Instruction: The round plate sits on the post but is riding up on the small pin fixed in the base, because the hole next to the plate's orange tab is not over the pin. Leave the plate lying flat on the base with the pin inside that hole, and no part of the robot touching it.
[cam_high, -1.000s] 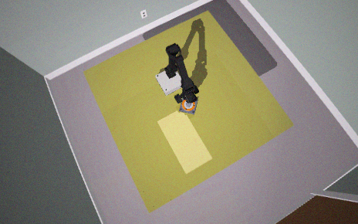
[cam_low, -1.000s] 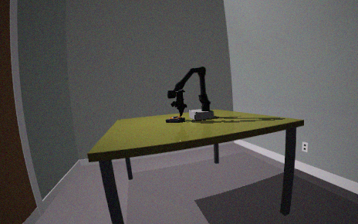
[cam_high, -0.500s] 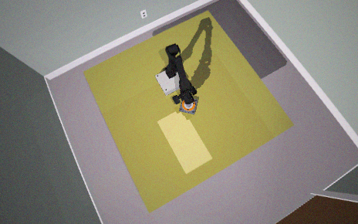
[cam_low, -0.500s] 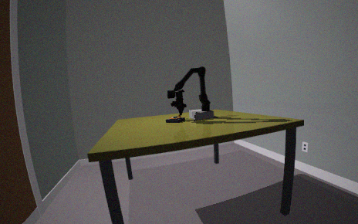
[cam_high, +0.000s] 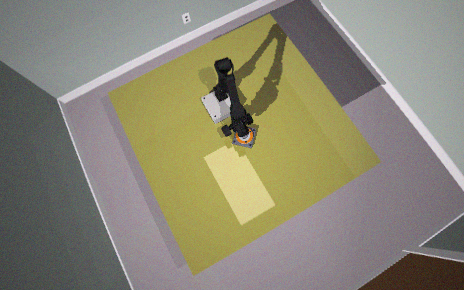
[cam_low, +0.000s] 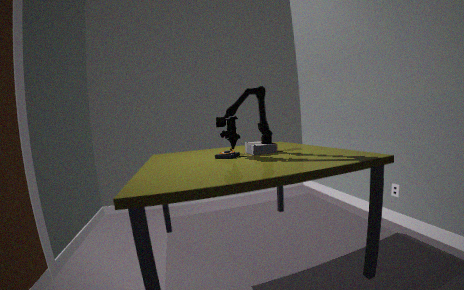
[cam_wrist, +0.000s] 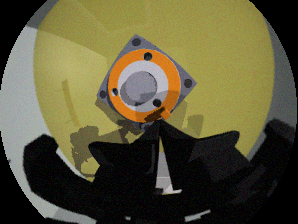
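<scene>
Right now the dark square base is 50 mm ahead of my gripper tip, 20 mm to the left of it and 20 mm below it.
</scene>
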